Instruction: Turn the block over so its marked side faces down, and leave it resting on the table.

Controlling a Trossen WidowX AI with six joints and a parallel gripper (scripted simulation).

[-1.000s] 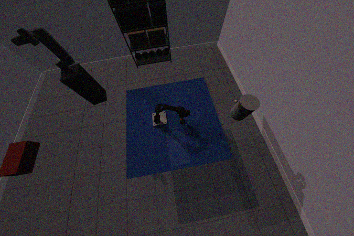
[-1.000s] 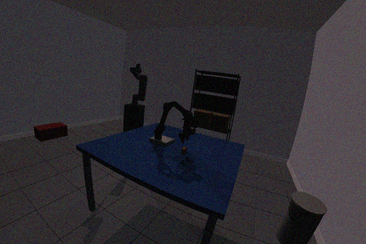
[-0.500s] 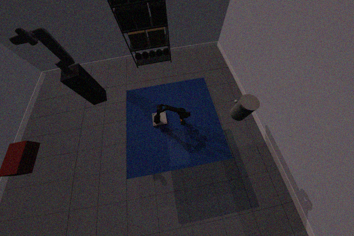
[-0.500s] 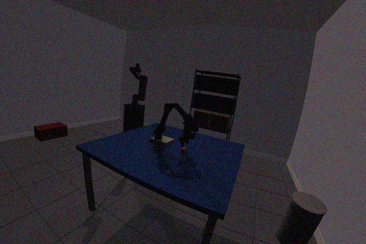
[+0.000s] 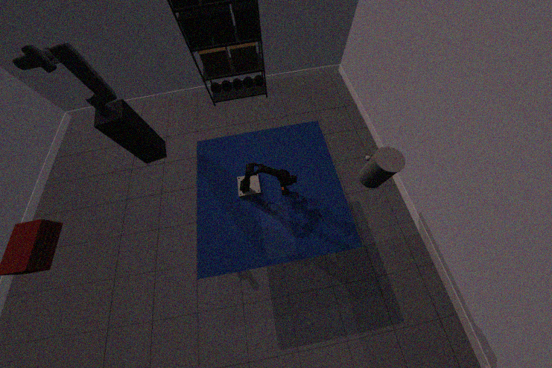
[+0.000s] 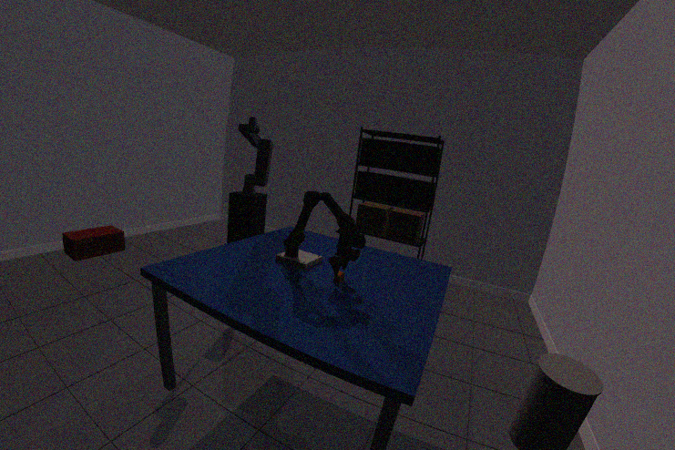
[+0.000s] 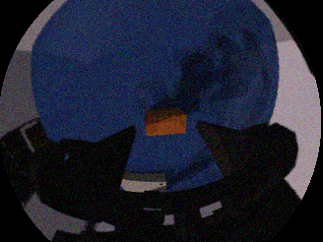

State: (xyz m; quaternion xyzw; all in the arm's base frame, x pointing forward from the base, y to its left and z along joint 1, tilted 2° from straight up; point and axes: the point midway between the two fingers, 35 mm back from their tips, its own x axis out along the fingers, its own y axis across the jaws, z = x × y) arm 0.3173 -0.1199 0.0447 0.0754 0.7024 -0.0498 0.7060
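The small orange block is 1 cm behind my gripper tip and 2 cm below it.
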